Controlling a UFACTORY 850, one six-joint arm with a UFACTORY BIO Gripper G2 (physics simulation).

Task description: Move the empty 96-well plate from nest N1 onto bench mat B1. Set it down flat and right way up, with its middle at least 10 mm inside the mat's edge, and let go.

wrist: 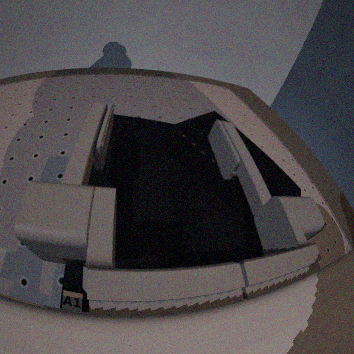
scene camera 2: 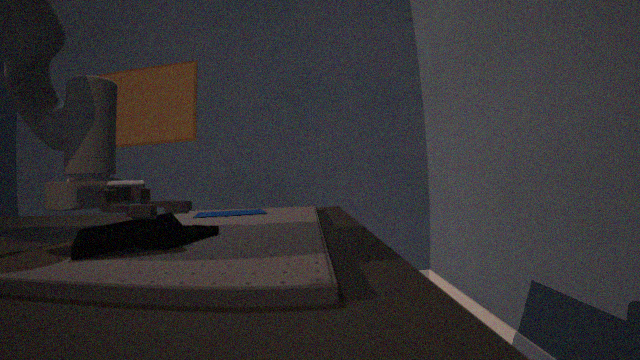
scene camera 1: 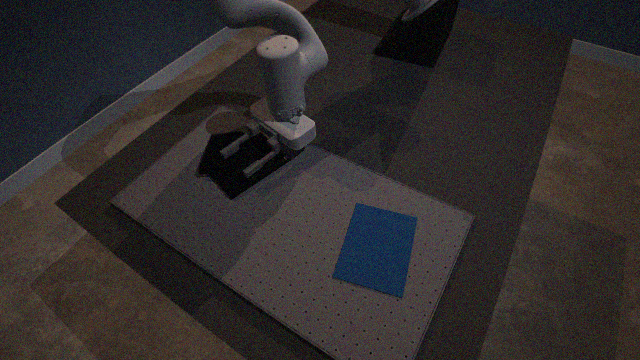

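Observation:
The empty 96-well plate [scene camera 1: 212, 148] [scene camera 2: 125, 235] is black and looks tilted and askew at black nest N1 [scene camera 1: 232, 192] [scene camera 2: 206, 231]; in the wrist view, plate and nest merge into one dark shape. My gripper [scene camera 1: 239, 162] [scene camera 2: 167, 208] [wrist: 164, 149] is shut with nothing held; its two fingers stand apart even so, above the dark shape. The gap between fingertips and plate is hard to judge in this dim light. Bench mat B1 [scene camera 1: 377, 250] [scene camera 2: 230, 214] is a flat blue rectangle on the right half of the board in scene camera 1.
The pale perforated board [scene camera 1: 295, 280] [scene camera 2: 250, 272] [wrist: 70, 92] carries the nest and mat. An A1 label [wrist: 71, 301] shows near the gripper body in the wrist view. The black robot base [scene camera 1: 420, 37] stands at the back. A wall with an orange panel [scene camera 2: 160, 105] is behind.

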